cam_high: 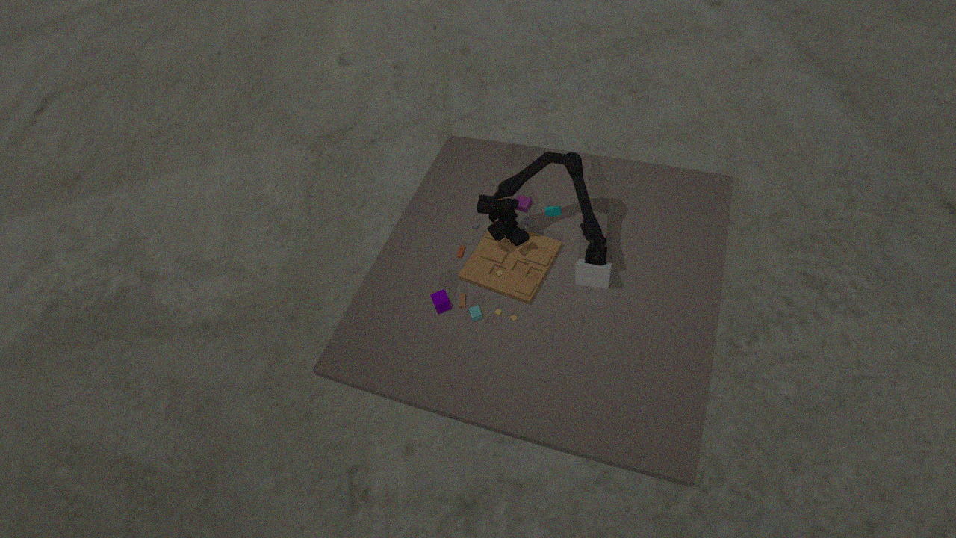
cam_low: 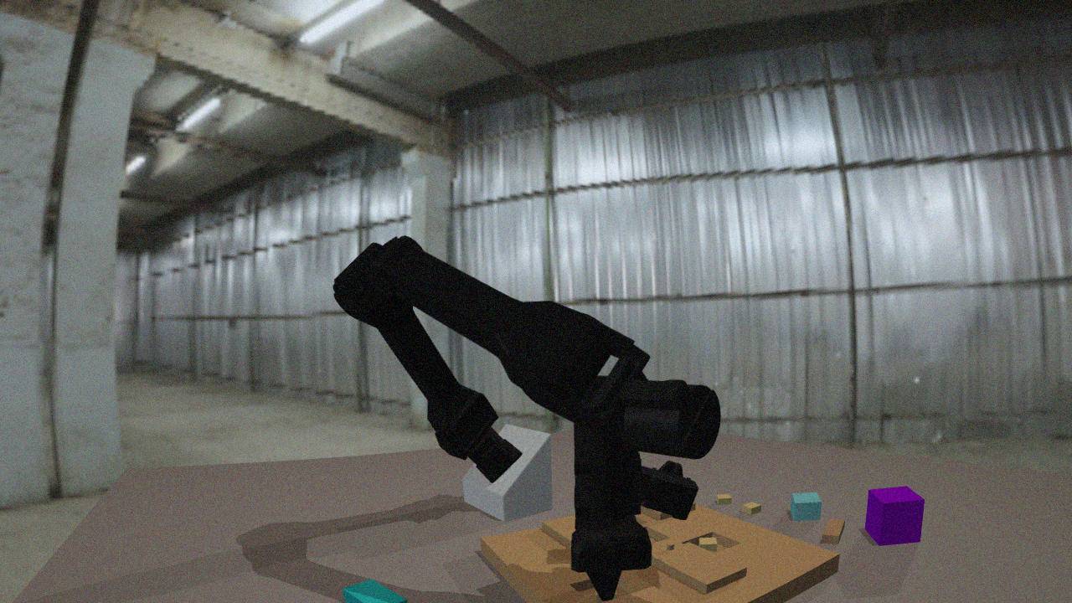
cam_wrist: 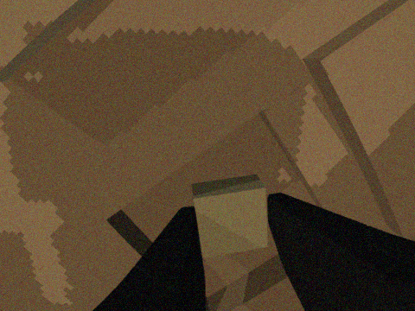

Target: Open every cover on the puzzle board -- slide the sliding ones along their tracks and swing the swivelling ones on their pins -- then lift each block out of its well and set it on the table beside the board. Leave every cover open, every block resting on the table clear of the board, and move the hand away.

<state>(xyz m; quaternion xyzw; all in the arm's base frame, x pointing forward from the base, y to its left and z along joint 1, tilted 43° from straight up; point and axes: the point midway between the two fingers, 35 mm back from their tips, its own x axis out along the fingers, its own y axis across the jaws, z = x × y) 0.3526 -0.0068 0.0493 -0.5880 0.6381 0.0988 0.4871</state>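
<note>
Right now the teal block is 21 cm to the right of my gripper tip, 10 cm behind it and 1 cm below it. Also, from my gripper tip: magenta block (20 cm to the right, 4 cm ahead); brown block (12 cm to the right, 7 cm ahead, 1 cm above); orange cube (18 cm to the right, 14 cm ahead).
</note>
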